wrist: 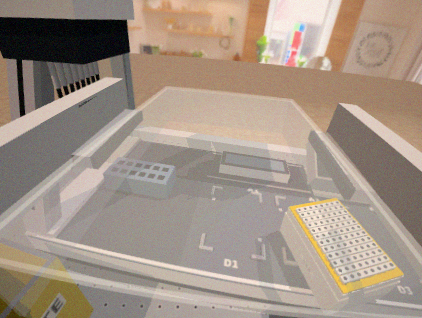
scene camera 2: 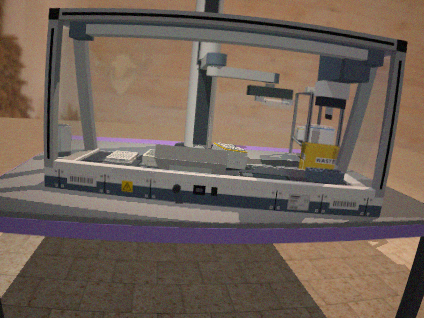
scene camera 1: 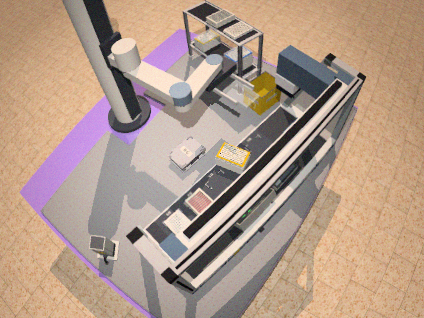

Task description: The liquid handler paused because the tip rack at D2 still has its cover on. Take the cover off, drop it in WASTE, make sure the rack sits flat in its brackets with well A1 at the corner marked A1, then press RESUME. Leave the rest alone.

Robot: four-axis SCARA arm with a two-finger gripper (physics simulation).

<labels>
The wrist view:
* my gripper: 227, 109
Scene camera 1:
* yellow WASTE bin: 265, 86
</labels>
